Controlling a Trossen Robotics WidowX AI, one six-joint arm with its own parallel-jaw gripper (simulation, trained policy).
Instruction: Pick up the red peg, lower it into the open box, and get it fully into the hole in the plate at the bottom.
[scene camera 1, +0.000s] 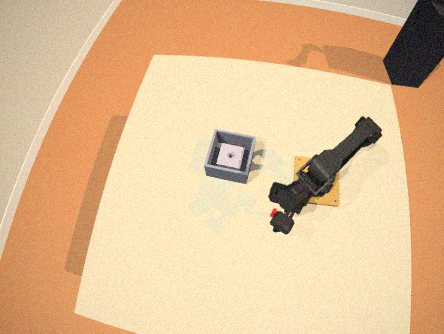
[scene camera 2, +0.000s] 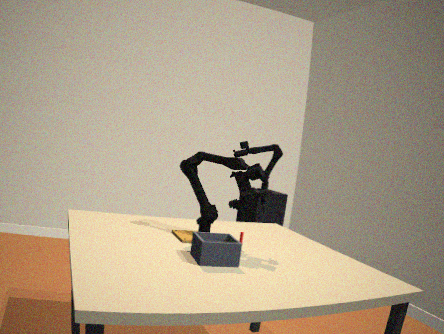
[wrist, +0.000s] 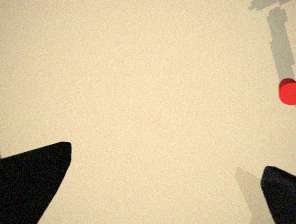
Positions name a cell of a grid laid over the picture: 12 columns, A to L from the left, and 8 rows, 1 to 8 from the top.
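Scene:
My gripper (scene camera 1: H6) is 86 cm from the lens. A grey box (scene camera 1: F4) is 106 cm from the lens. My gripper is nearer to the lens than the grey box.

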